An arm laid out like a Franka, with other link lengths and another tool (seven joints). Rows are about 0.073 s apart.
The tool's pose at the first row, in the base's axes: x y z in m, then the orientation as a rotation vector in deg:
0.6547 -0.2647 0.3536 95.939 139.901 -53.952
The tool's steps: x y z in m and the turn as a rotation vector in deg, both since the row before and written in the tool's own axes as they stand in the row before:
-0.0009 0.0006 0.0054 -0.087 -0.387 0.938
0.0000 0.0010 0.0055 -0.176 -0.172 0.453
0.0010 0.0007 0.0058 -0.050 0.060 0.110
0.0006 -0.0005 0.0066 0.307 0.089 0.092
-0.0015 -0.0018 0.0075 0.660 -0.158 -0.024
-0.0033 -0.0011 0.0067 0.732 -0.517 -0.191
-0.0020 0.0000 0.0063 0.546 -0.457 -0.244
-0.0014 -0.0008 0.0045 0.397 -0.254 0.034
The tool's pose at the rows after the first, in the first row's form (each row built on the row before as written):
0.6540 -0.2680 0.3492 96.561 138.660 -53.955
0.6532 -0.2705 0.3443 96.827 138.077 -53.763
0.6517 -0.2724 0.3389 96.978 137.999 -53.644
0.6491 -0.2753 0.3335 97.253 137.937 -53.996
0.6459 -0.2807 0.3288 97.303 137.823 -54.998
0.6442 -0.2871 0.3251 96.878 137.656 -56.340
0.6430 -0.2920 0.3208 96.388 137.591 -57.396
0.6415 -0.2957 0.3182 96.318 137.360 -58.087

